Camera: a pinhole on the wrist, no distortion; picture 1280 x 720 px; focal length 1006.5 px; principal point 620.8 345.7 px. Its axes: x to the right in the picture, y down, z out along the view. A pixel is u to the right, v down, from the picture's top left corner.
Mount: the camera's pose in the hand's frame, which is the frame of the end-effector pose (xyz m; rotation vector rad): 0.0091 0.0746 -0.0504 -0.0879 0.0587 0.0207
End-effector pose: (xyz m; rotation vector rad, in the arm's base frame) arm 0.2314 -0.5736 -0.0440 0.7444 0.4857 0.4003
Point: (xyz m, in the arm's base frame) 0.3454 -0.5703 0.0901
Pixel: 809 277
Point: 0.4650 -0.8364 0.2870
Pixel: 476 158
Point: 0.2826 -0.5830 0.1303
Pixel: 462 446
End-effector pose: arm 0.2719 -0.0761 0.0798 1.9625 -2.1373 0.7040
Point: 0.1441 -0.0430 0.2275
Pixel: behind the camera
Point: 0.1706 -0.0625 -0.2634
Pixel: 95 591
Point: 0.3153 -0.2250 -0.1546
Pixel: 621 48
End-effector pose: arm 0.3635 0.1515 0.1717 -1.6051 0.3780 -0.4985
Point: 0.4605 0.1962 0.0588
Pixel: 830 510
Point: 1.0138 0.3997 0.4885
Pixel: outside the picture
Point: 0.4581 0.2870 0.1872
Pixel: outside the picture
